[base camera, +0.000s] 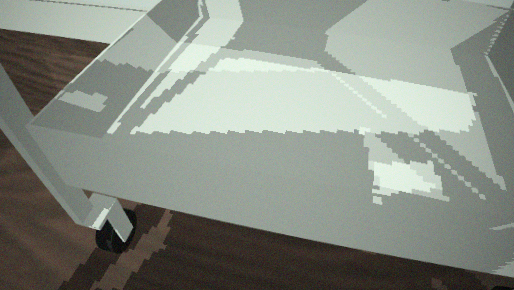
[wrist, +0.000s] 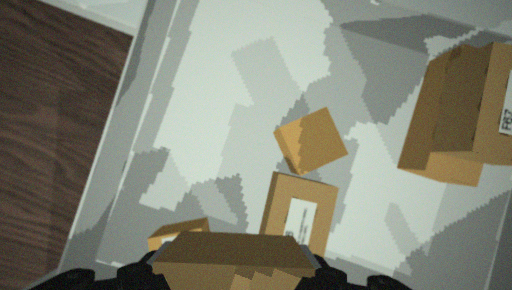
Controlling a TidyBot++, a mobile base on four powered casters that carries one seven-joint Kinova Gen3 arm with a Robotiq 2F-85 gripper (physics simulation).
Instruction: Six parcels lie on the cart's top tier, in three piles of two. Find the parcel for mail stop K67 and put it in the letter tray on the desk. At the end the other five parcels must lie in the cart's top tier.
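Note:
My gripper is shut on a brown parcel at the bottom of the wrist view; no label shows on its visible faces. It is above the cart's top tier. Below it lie a small cube-like parcel, a flat parcel with a white label partly hidden by the held parcel, and another parcel mostly hidden at the lower left. At the right, a large parcel with a label that seems to read P87 lies over another parcel. The letter tray does not show.
In the base camera view a pale grey tier of the cart fills most of the picture, with a corner post and a black caster at the left. Dark wooden floor lies left of the cart in the wrist view.

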